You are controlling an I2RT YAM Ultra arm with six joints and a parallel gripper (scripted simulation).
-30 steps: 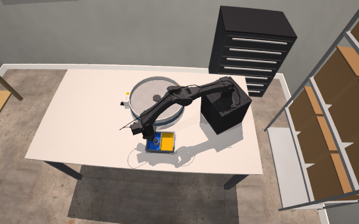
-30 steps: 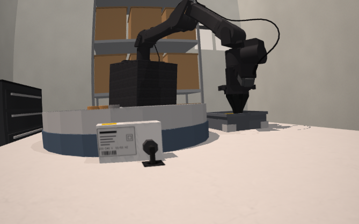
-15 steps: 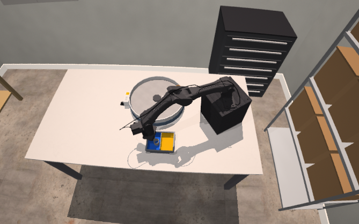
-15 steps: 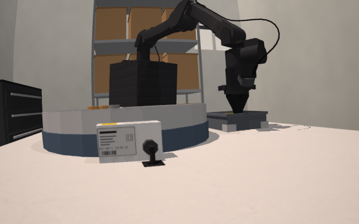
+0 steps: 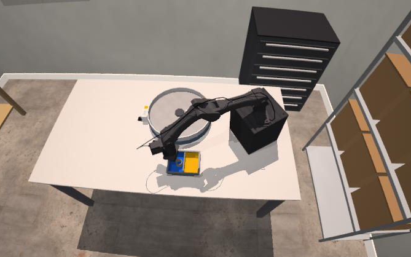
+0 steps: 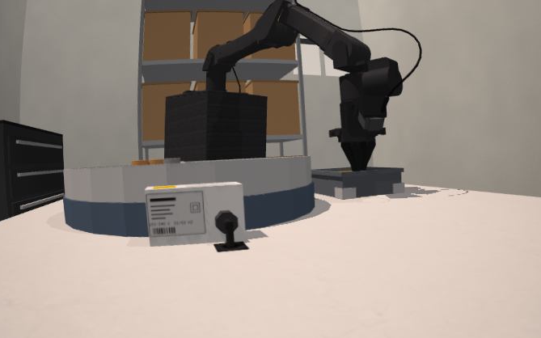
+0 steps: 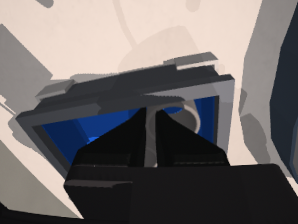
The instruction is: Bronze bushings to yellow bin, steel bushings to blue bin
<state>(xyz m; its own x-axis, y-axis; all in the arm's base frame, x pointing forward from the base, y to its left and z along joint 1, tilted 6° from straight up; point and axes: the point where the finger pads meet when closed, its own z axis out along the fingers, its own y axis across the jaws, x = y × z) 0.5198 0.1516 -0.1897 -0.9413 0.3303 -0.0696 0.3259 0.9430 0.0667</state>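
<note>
The blue bin is 20 mm to the left of my hand, 20 mm below it and 20 mm behind it. Also, from my hand: yellow bin 110 mm behind, 30 mm to the left, 20 mm below; round grey turntable 330 mm to the right, 50 mm behind, 10 mm above.
</note>
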